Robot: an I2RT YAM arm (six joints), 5 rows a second.
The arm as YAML. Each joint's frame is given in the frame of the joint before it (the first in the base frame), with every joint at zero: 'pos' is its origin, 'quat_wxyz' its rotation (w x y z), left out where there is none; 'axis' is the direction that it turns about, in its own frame. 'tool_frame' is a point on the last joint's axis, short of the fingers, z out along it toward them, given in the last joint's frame.
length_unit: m
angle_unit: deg
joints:
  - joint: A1
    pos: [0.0, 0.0, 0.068]
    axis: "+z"
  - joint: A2
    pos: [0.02, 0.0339, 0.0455]
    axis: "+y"
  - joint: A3
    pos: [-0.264, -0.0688, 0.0]
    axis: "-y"
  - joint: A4
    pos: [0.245, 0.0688, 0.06]
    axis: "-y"
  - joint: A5
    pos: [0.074, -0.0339, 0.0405]
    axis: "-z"
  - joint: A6
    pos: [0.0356, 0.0, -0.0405]
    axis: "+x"
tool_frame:
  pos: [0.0, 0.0, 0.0]
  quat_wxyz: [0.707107, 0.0, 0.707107, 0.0]
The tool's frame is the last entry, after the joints.
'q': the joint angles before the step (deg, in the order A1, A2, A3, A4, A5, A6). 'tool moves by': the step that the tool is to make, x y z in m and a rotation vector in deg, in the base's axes. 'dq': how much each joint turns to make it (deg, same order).
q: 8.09, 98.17, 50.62, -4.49, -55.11, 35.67
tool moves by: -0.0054, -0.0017, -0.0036, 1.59, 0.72, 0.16
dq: -0.26, -0.53, -1.94, 1.96, -1.58, 1.25
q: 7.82, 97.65, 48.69, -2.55, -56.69, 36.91
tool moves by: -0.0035, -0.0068, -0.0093, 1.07, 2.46, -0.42
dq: -1.24, 0.79, -1.31, 0.09, -1.58, 0.35
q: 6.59, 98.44, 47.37, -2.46, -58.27, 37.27
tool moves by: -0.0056, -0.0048, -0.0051, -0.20, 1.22, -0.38
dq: -0.78, -0.27, -1.31, -0.78, -0.18, -0.69
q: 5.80, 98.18, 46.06, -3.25, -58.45, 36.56
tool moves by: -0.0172, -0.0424, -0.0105, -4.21, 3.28, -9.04
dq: -7.81, -2.64, -4.31, -3.44, 4.13, -2.03
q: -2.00, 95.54, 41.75, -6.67, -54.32, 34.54
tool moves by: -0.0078, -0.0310, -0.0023, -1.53, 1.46, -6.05
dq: -6.34, -0.98, -0.98, -2.73, 1.32, -1.74
